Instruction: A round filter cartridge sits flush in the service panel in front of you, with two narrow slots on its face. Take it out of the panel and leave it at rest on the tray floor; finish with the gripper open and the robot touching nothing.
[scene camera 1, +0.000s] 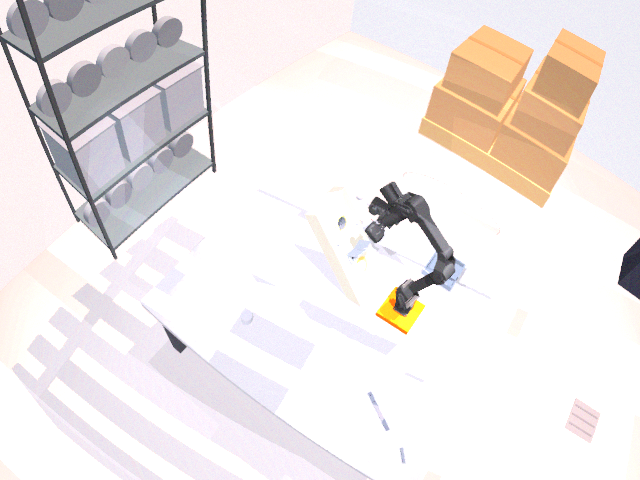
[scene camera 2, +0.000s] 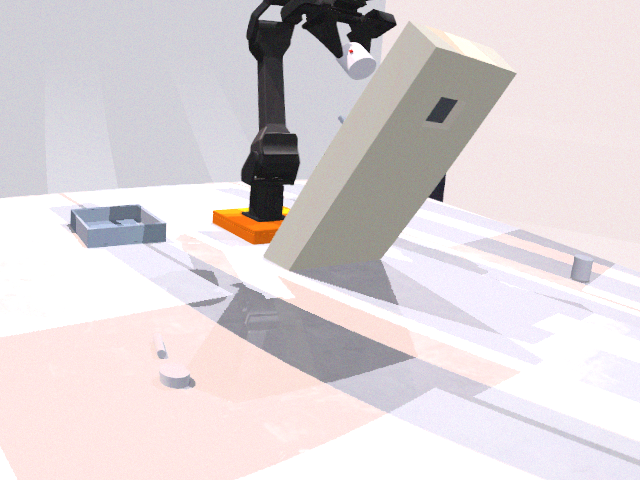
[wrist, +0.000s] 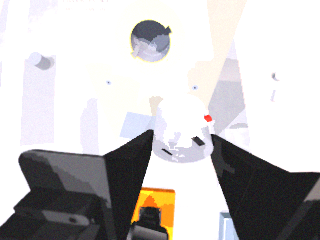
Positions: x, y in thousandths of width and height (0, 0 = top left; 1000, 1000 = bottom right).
My gripper shows in scene camera 1 (582, 472), in scene camera 2 (552, 124) and in the wrist view (564, 569).
